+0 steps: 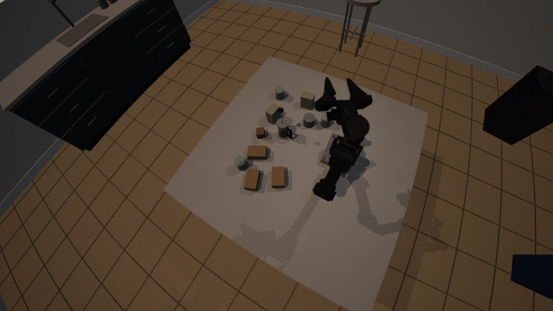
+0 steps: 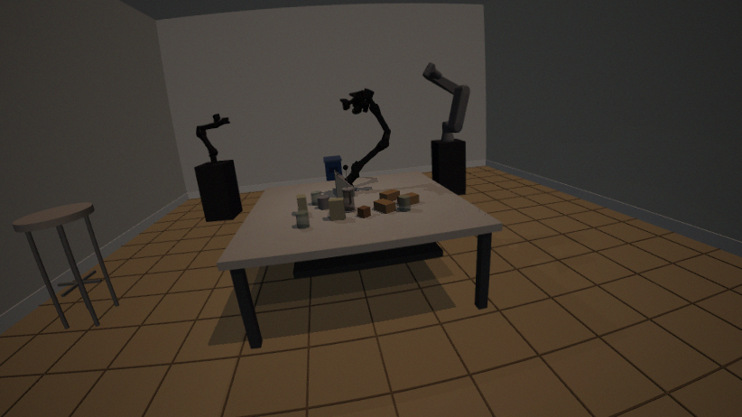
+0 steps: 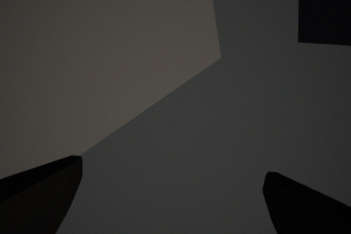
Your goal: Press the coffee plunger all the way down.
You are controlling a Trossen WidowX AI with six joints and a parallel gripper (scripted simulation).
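Right now the coffee press is 260 mm ahead of my gripper tip, 20 mm to the right of it and 520 mm below it. The rest, counted from my gripper tip: small brown cube: 390 mm ahead, 50 mm to the left, 620 mm below.
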